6 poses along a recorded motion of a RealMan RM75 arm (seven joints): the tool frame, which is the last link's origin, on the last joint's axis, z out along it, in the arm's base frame.
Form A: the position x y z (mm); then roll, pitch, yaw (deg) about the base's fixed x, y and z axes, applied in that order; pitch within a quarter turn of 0, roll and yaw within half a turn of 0.
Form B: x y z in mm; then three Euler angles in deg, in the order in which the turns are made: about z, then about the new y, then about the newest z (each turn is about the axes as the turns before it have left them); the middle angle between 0 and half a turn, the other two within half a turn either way. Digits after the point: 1 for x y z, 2 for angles.
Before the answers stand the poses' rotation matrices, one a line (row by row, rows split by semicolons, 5 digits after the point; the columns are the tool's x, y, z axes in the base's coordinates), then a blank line. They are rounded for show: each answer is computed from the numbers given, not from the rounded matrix.
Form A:
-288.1 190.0 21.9 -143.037 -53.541 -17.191
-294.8 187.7 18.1 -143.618 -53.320 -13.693
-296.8 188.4 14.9 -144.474 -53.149 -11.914
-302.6 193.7 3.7 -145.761 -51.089 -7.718
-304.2 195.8 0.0 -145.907 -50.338 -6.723
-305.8 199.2 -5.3 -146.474 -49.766 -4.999
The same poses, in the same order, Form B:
0.56770 0.22585 0.79165; -0.17563 -0.90626 0.38450; 0.80428 -0.35732 -0.47482
0.58037 0.27161 0.76772; -0.14140 -0.89481 0.42347; 0.80198 -0.35432 -0.48091
0.58682 0.28694 0.75717; -0.12381 -0.89231 0.43411; 0.80020 -0.34849 -0.48810
0.62242 0.32282 0.71301; -0.08435 -0.87801 0.47116; 0.77812 -0.35341 -0.51926
0.63387 0.33160 0.69875; -0.07472 -0.87295 0.48205; 0.76982 -0.35777 -0.52856
0.64345 0.34740 0.68211; -0.05628 -0.86721 0.49476; 0.76341 -0.35675 -0.53845

-288.1 190.0 21.9 25.91 118.35 -156.05
-294.8 187.7 18.1 28.88 118.74 -156.16
-296.8 188.4 14.9 29.83 119.22 -156.47
-302.6 193.7 3.7 33.46 121.28 -155.57
-304.2 195.8 0.0 34.60 121.91 -155.07
-305.8 199.2 -5.3 35.95 122.58 -154.95

